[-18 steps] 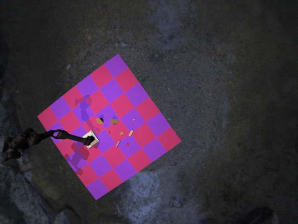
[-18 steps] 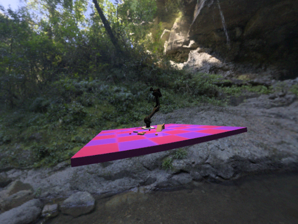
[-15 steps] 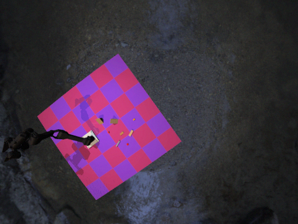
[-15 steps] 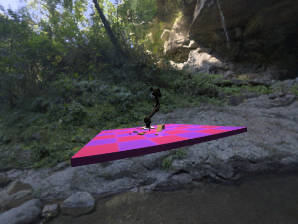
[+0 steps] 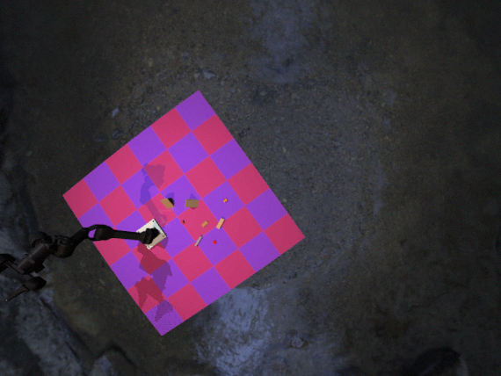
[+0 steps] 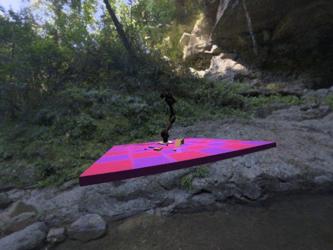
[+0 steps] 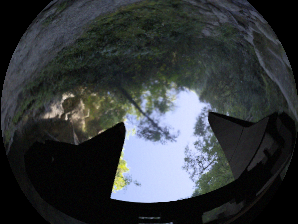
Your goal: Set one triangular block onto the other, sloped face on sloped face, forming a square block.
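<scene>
My gripper tip is 690 mm above the triangular block, 530 mm short of it and 110 mm to the left of it. From my gripper tip the other things lie so: orange piece: 730 mm ahead, 700 mm below, 260 mm to the right; red bit: 700 mm below, 480 mm ahead, 430 mm to the right; grey stick: 700 mm below, 400 mm ahead, 350 mm to the right.
</scene>
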